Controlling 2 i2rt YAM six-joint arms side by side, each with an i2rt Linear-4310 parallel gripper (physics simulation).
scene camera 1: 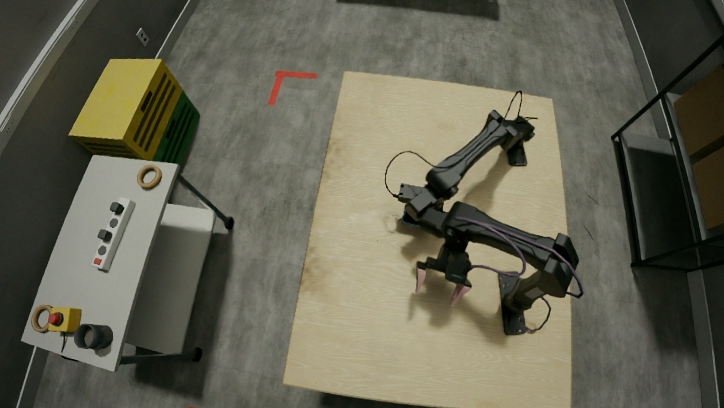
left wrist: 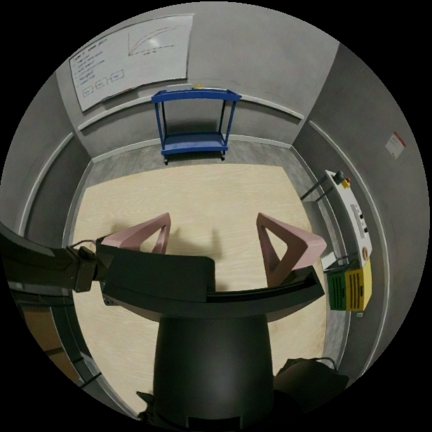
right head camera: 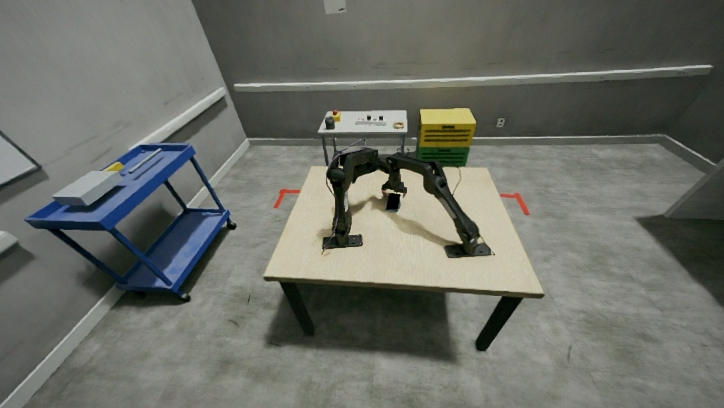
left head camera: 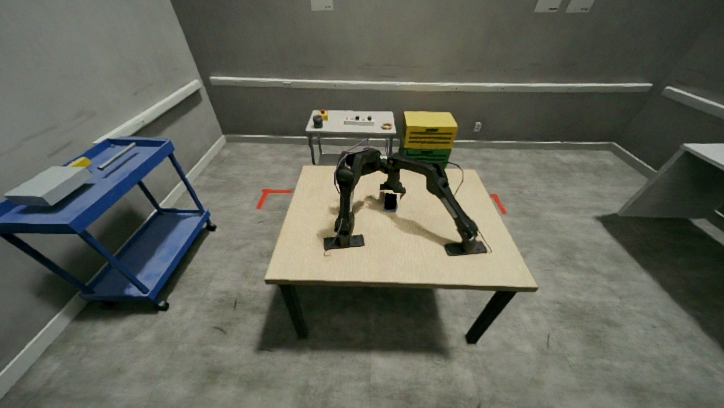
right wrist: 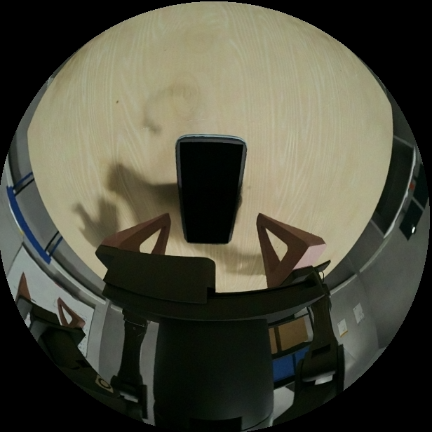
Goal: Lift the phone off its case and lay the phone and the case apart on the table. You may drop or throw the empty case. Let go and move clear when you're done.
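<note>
The phone (left head camera: 390, 201) (right head camera: 392, 201) (right wrist: 207, 192) lies flat, black screen up, on the table (left head camera: 314, 263) (right head camera: 314, 266) (scene camera 1: 334, 354). A thin blue-grey rim of the case (right wrist: 212, 136) shows around it, so the phone appears seated in the case. In scene camera 1 the arms largely hide both. My right gripper (left head camera: 392, 196) (right head camera: 394, 195) (right wrist: 213, 217) is open above the phone's near end, its fingers apart on either side, holding nothing. My left gripper (scene camera 1: 434, 299) (left wrist: 213, 217) is open and empty above the table, beside the right arm, pointing away from the phone.
The left arm's forearm crosses close to the right arm's wrist in scene camera 1. A white side table (scene camera 1: 75, 243) and yellow and green crates (left head camera: 429, 129) (right head camera: 445, 126) (scene camera 1: 121, 106) stand beyond the table. A blue cart (left head camera: 126, 167) (right head camera: 151, 177) stands at the picture's left.
</note>
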